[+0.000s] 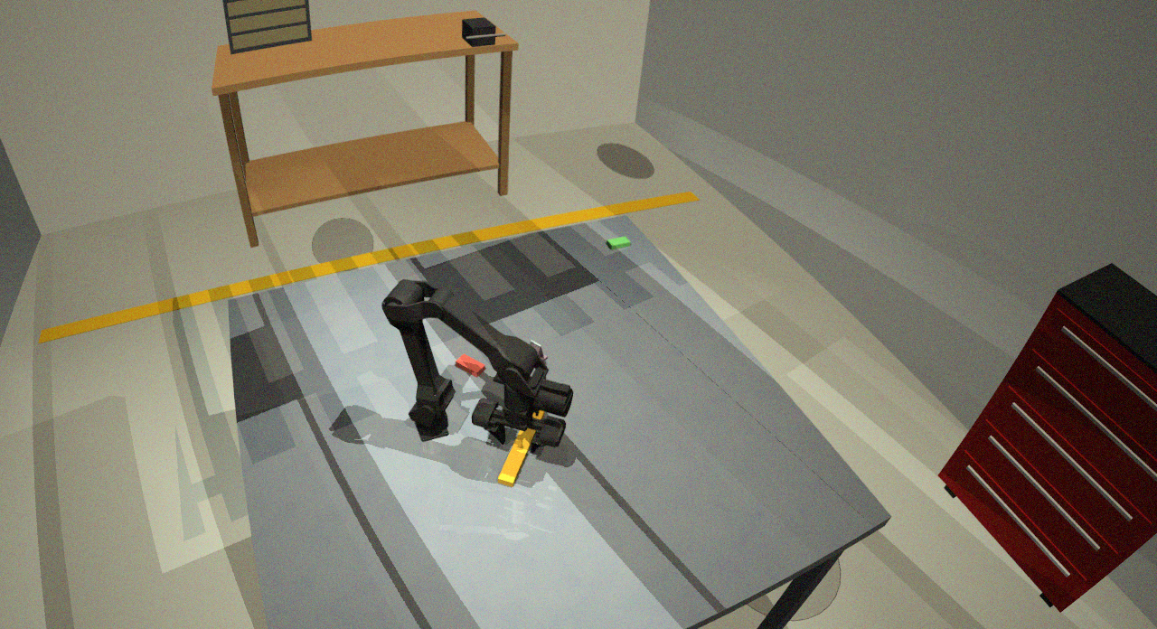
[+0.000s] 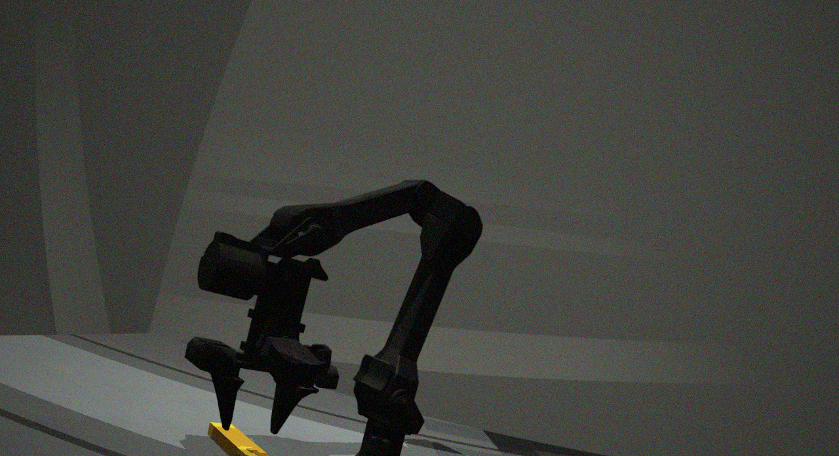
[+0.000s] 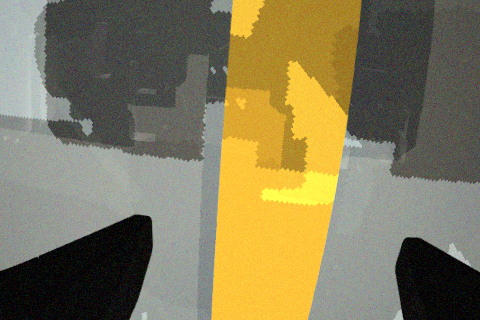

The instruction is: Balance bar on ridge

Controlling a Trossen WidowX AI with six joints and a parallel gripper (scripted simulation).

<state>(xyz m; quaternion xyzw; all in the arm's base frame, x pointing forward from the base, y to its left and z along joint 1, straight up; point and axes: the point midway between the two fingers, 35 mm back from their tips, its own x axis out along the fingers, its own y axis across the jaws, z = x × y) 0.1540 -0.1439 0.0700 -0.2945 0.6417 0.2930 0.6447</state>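
Now: the yellow bar 2 cm ahead of my gripper tip, 2 cm to the left of it and 3 cm below it. The rest, counted from my gripper tip: red block 1 cm behind, 30 cm to the left, 3 cm below; then green block 59 cm ahead, 64 cm to the left, 3 cm below.
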